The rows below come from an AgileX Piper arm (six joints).
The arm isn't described. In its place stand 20 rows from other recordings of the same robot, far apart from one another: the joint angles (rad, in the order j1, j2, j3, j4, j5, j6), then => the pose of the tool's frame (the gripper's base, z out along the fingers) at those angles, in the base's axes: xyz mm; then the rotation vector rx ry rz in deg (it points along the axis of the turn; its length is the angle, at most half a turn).
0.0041 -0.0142 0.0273 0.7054 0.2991 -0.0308 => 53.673 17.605 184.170 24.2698 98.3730 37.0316
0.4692 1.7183 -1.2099 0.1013 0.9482 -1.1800 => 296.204 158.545 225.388 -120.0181 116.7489 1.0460
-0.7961 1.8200 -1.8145 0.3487 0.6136 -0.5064 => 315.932 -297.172 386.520 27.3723 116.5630 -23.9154
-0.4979 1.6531 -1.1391 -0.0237 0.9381 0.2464 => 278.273 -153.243 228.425 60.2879 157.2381 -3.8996
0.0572 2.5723 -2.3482 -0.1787 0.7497 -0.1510 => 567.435 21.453 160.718 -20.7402 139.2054 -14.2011
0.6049 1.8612 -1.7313 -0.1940 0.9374 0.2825 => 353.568 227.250 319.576 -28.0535 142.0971 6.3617
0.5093 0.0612 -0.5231 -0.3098 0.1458 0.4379 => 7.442 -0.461 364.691 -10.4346 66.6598 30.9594
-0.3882 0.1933 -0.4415 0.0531 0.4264 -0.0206 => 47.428 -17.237 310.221 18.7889 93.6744 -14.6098
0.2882 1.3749 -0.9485 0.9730 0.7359 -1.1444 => 253.005 127.667 289.953 -54.2882 120.6479 39.0299
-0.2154 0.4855 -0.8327 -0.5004 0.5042 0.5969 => 68.730 -36.629 412.956 26.7731 87.1827 -13.5358
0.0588 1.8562 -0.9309 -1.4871 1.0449 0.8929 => 330.336 -59.118 173.052 -15.8307 138.7349 -86.0491
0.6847 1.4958 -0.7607 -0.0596 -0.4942 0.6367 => 246.585 204.647 259.708 -6.5072 104.2466 54.2037
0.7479 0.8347 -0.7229 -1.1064 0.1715 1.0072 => 141.182 112.031 364.865 -33.2250 90.6260 20.9542
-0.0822 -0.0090 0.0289 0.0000 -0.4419 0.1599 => 45.267 -3.729 242.232 7.3466 60.3937 4.0256
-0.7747 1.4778 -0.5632 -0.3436 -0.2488 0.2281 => 200.617 -185.807 187.402 38.5794 119.4537 -23.7453
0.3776 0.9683 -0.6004 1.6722 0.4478 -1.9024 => 170.276 109.707 310.330 -47.4667 92.1492 29.4167
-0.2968 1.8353 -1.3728 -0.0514 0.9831 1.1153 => 354.289 -112.422 225.165 107.3123 128.9476 3.5896
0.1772 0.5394 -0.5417 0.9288 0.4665 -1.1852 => 100.975 51.384 328.345 -38.9339 93.3909 13.1373
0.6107 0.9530 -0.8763 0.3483 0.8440 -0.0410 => 133.779 121.971 336.904 -36.0666 135.6686 38.9517
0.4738 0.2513 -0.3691 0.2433 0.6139 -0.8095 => 47.876 38.741 268.526 -62.3555 93.5324 2.7434
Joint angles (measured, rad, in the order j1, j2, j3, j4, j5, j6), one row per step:
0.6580, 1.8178, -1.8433, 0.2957, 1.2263, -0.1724
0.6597, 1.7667, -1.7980, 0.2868, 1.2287, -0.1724
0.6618, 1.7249, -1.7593, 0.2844, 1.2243, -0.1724
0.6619, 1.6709, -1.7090, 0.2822, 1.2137, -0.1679
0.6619, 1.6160, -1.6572, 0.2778, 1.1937, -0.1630
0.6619, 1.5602, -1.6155, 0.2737, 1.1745, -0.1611
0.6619, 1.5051, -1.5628, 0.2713, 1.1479, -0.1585
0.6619, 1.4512, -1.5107, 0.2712, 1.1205, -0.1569
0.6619, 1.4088, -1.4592, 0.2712, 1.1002, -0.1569
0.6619, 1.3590, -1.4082, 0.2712, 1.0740, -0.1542
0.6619, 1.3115, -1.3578, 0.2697, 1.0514, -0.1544
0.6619, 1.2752, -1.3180, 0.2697, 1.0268, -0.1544
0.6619, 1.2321, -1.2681, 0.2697, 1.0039, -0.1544
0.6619, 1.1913, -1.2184, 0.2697, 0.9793, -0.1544
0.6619, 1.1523, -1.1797, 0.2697, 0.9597, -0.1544
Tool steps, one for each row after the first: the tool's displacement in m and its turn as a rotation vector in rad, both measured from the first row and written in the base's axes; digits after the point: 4 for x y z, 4 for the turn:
-0.0108, -0.0084, 0.0064, -0.0049, -0.0082, 0.0014
-0.0198, -0.0147, 0.0111, -0.0022, -0.0154, 0.0019
-0.0306, -0.0234, 0.0165, 0.0057, -0.0253, -0.0051
-0.0410, -0.0322, 0.0214, 0.0175, -0.0427, -0.0154
-0.0517, -0.0412, 0.0287, 0.0354, -0.0694, -0.0228
-0.0620, -0.0499, 0.0321, 0.0521, -0.0910, -0.0326
-0.0723, -0.0582, 0.0346, 0.0706, -0.1117, -0.0415
-0.0806, -0.0650, 0.0329, 0.0775, -0.1196, -0.0470
-0.0901, -0.0727, 0.0332, 0.0937, -0.1364, -0.0563
-0.0992, -0.0803, 0.0321, 0.1048, -0.1518, -0.0624
-0.1057, -0.0858, 0.0309, 0.1178, -0.1672, -0.0691
-0.1139, -0.0925, 0.0279, 0.1277, -0.1788, -0.0753
-0.1214, -0.0988, 0.0240, 0.1373, -0.1900, -0.0820
-0.1286, -0.1047, 0.0224, 0.1496, -0.2047, -0.0873

